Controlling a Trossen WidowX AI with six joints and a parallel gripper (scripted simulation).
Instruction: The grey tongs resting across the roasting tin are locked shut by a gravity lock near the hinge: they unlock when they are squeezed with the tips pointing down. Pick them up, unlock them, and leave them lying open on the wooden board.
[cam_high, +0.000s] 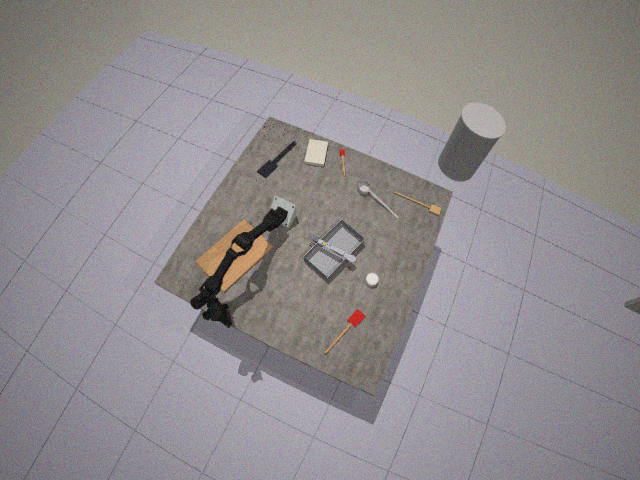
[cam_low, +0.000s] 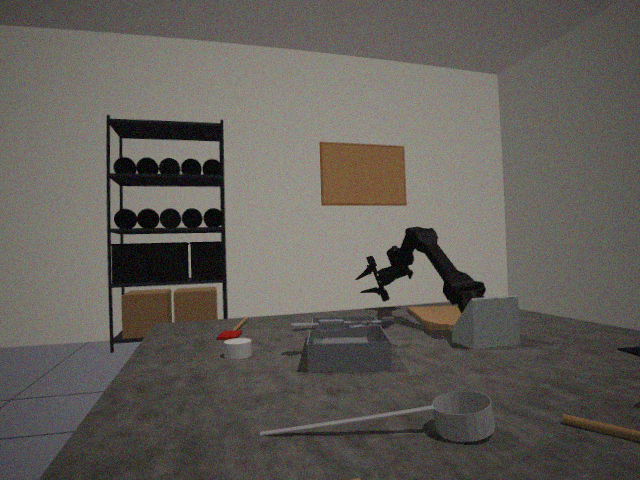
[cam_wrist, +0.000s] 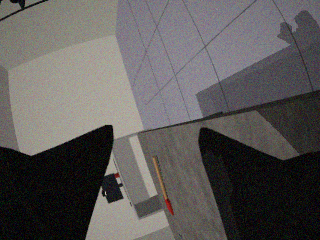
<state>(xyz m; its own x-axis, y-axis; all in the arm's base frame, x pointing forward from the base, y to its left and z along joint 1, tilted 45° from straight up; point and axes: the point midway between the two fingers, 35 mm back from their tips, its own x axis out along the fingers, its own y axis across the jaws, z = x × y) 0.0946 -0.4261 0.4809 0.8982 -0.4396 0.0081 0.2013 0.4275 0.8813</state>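
Now: the yellow lock piece 62 cm to the left of my gripper tip, 16 cm ahead of it and 3 cm below it. Also, from my gripper tip: wooden board (33 cm to the left, 23 cm behind, 8 cm below); then roasting tin (64 cm to the left, 22 cm ahead, 6 cm below); then red spatula (49 cm ahead, 30 cm to the left, 9 cm below).
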